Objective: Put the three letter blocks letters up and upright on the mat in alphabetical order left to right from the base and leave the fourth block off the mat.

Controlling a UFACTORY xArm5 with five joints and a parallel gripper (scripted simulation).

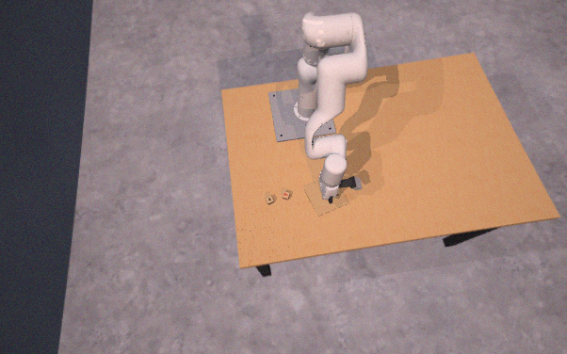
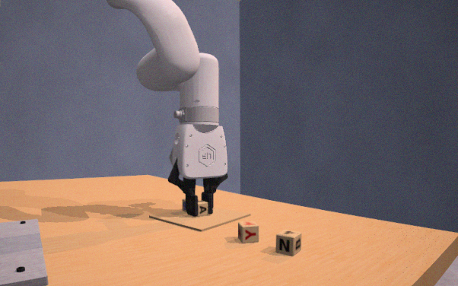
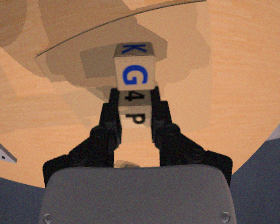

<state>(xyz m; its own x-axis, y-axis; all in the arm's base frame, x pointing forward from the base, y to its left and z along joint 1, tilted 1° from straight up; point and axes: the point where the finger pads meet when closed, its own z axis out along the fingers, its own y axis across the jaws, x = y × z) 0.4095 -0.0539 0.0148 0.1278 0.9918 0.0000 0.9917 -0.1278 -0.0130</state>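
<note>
My gripper is now 2 cm above the thin tan mat. Also, from my hand: blue-lettered block (4 cm to the left, 1 cm below, 1 cm ahead); black-lettered block (23 cm to the right, 4 cm behind, 1 cm below); red-lettered block (16 cm to the right, 4 cm behind, 1 cm below).
</note>
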